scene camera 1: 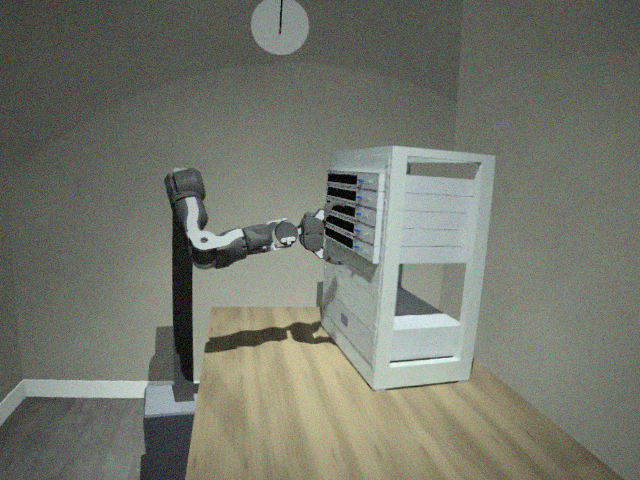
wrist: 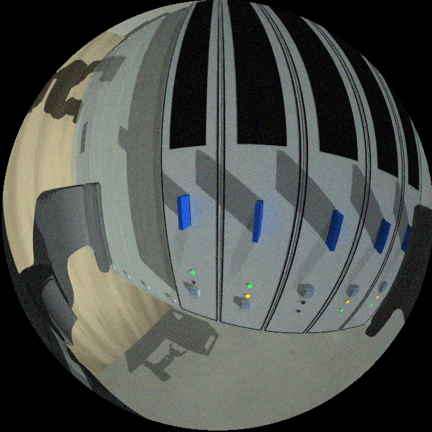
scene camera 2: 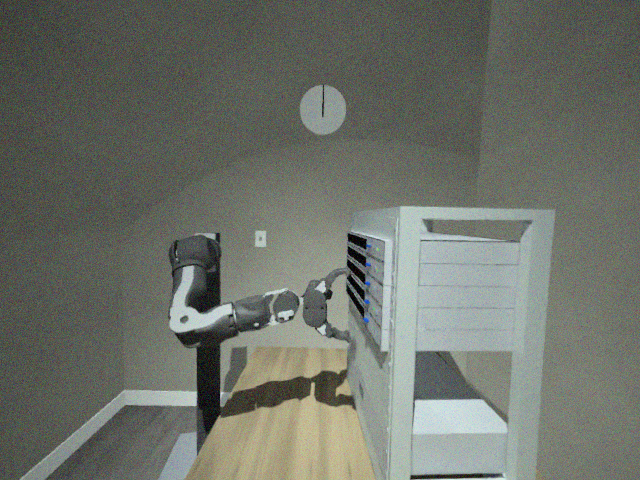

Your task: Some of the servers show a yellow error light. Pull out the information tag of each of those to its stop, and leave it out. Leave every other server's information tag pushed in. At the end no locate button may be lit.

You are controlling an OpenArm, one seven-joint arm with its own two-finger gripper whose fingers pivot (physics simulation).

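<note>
Five stacked servers sit in the rack; the wrist view shows them sideways, lowest at left. Their blue tags show: lowest point(wrist: 184, 212) point(scene camera 2: 366, 320), second point(wrist: 257, 221) point(scene camera 2: 366, 301), middle point(wrist: 335, 230) point(scene camera 2: 367, 283), fourth point(wrist: 383, 236) point(scene camera 2: 368, 265) and top point(wrist: 407, 239) point(scene camera 2: 368, 246). How far each stands out is hard to tell. Yellow lights show on the second point(wrist: 247, 296), fourth point(wrist: 347, 301) and top point(wrist: 377, 297) servers. The lowest shows green; the middle's lights are dark. The small grey buttons show no clear glow. My gripper point(scene camera 1: 333, 232) point(scene camera 2: 346, 304) point(wrist: 219, 261) is open before the servers, holding nothing.
The white rack point(scene camera 1: 385, 310) point(scene camera 2: 403, 361) stands on the wooden table point(scene camera 1: 289, 413) point(scene camera 2: 289, 444). A white box point(scene camera 1: 426, 338) point(scene camera 2: 460, 449) sits low inside it. The arm reaches in from the left, and its shadow falls on the table.
</note>
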